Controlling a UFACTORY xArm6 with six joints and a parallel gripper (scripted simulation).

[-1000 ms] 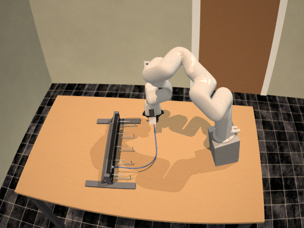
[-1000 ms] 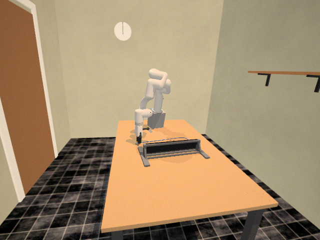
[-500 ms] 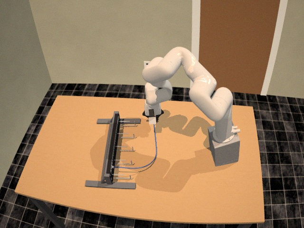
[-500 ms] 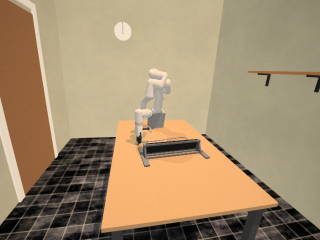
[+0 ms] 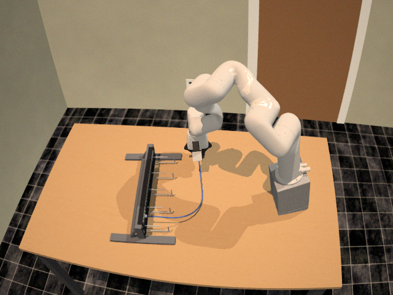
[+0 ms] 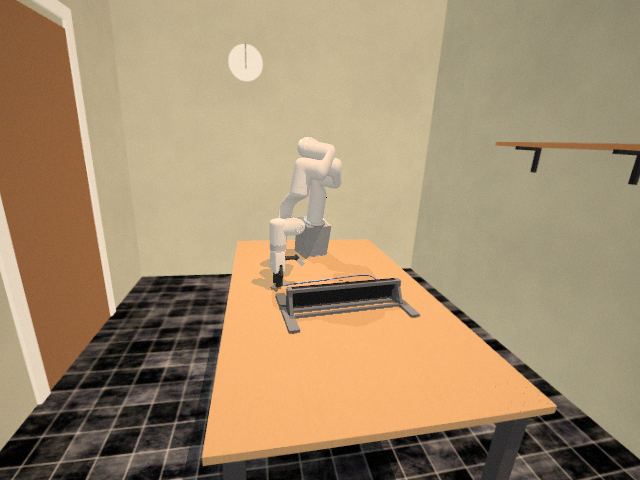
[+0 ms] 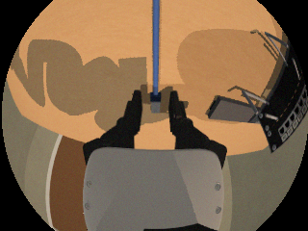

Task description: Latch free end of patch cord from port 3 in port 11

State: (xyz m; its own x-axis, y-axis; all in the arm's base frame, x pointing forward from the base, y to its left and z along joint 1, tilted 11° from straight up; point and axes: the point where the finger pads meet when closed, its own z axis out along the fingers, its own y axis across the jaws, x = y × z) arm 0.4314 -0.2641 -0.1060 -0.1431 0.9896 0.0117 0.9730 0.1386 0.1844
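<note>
My hand is 20 mm to the left of the plug and 20 mm above it.
</note>
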